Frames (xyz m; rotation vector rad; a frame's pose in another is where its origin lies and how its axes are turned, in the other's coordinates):
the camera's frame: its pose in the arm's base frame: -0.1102 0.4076 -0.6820 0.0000 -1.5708 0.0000
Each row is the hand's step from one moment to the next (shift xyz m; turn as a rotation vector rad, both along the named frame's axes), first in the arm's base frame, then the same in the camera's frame.
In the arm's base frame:
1: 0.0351 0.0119 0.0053 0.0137 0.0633 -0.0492
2: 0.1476 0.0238 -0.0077 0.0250 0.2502 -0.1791
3: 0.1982 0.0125 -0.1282 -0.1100 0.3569 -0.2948
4: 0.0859 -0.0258 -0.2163 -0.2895 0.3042 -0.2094
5: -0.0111 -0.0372 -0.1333 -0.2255 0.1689 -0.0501
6: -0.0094 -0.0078 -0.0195 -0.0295 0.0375 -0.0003
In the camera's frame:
1: 0.0053 0.0119 -0.0351 -0.0492 0.0633 -0.0137
2: -0.0077 0.0238 -0.1476 -0.1791 0.2502 -0.0250
3: -0.1282 0.0125 -0.1982 -0.2948 0.3569 0.1100
4: -0.2163 -0.0258 -0.0859 -0.2094 0.3042 0.2895
5: -0.1333 -0.0372 0.0111 -0.0501 0.1689 0.2255
6: -0.0195 -0.0078 0.0094 -0.0003 0.0375 0.0295

